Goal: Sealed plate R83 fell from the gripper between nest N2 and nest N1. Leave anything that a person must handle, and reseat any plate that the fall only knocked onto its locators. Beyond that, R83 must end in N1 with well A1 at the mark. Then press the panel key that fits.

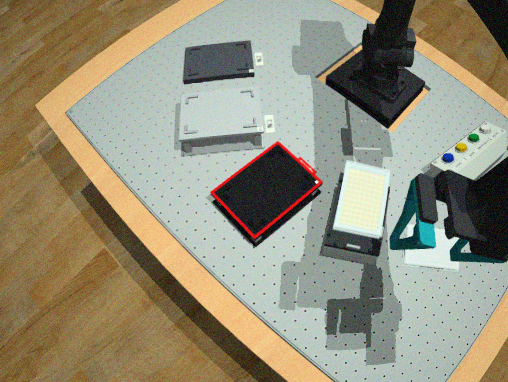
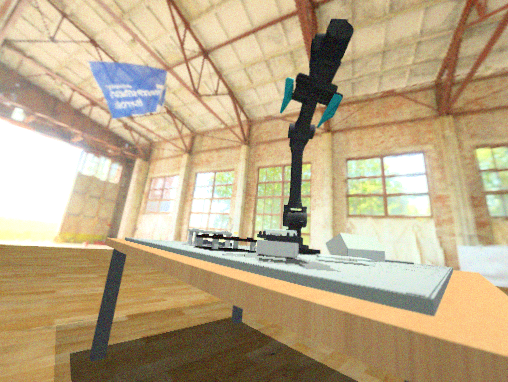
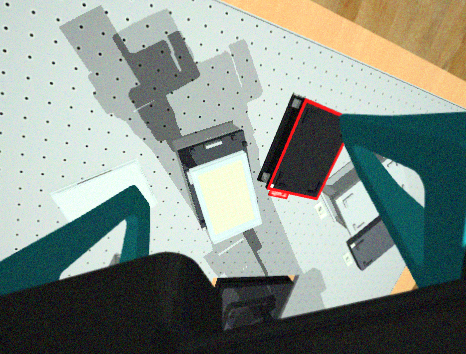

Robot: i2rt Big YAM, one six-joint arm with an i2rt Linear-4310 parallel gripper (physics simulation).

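A cream well plate with a pale rim lies on a dark block, shifted toward one end so that part of the block shows; whether it is tilted, and where well A1 is, I cannot tell. Nest N1, light grey and raised, has bare corner locators. Nest N2, dark and low, is bare too. The button panel has blue, yellow, green and white keys. My gripper is open and empty, high above the table.
A black block with a red-edged top and a red tab stands between N1 and the plate's block. A flat white pad lies beyond the plate's block. The arm's base stands at the back.
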